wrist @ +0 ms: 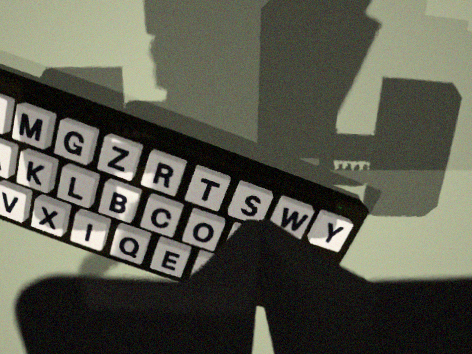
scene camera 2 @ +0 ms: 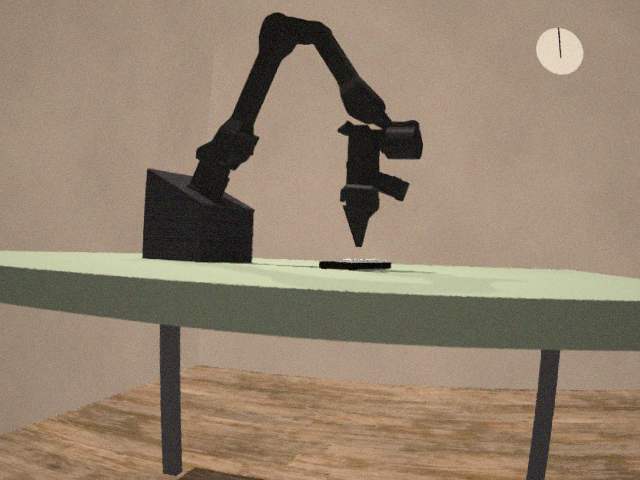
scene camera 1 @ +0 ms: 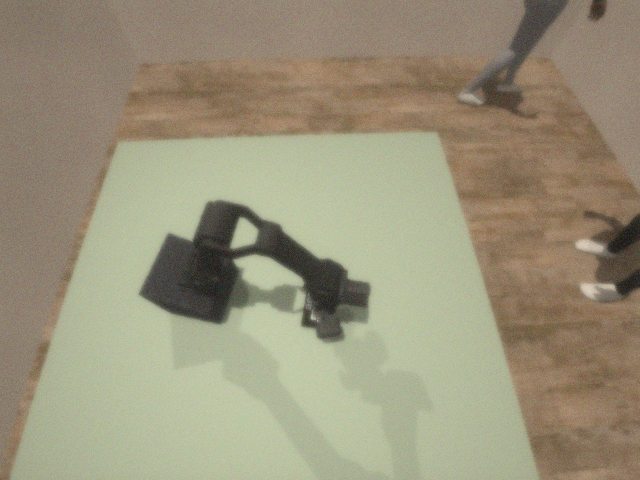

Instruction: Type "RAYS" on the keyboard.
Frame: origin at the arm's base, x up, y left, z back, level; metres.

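Where they show: gripper, fingertip midpoint: [wrist: 256, 232] [scene camera 2: 358, 247] [scene camera 1: 321, 308]; arm's base at its link origin: [scene camera 2: 204, 191] [scene camera 1: 192, 277].
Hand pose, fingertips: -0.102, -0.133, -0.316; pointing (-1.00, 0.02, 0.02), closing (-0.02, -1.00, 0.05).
Observation:
Things, the pixels of their top centre, and the offset from my fingertips, as dx, dy, dz.
- black keyboard at its top centre: [wrist: 128, 207] [scene camera 2: 358, 259] [scene camera 1: 317, 293] -0.022, +0.051, +0.000
- R key at its top centre: [wrist: 162, 174] -0.022, +0.036, -0.014
- S key at its top centre: [wrist: 250, 205] -0.022, +0.001, +0.000
- Y key at its top centre: [wrist: 331, 233] -0.022, -0.033, +0.014
The black keyboard [scene camera 1: 309, 317] [scene camera 2: 354, 265] [wrist: 200, 152] with pale letter keys lies on the table, mostly hidden under the arm in scene camera 1. In the wrist view it slants down to the right. The R key [wrist: 162, 173], S key [wrist: 250, 202] and Y key [wrist: 331, 231] show in its top row. The A key cannot be made out for certain; a key at the left edge is cut off. My gripper [scene camera 2: 358, 244] [wrist: 256, 232] is shut and empty, pointing down. Its tips are a small gap above the keyboard and appear just below the S key, covering the keys there.
The arm's base [scene camera 1: 188, 279] [scene camera 2: 197, 222] stands on the green table [scene camera 1: 155, 170] [scene camera 2: 465, 322], left of the keyboard. In scene camera 1, one person's legs [scene camera 1: 522, 46] show beyond the table's far edge and another's feet [scene camera 1: 599, 291] at the right. Arm shadows fall across the keyboard and table.

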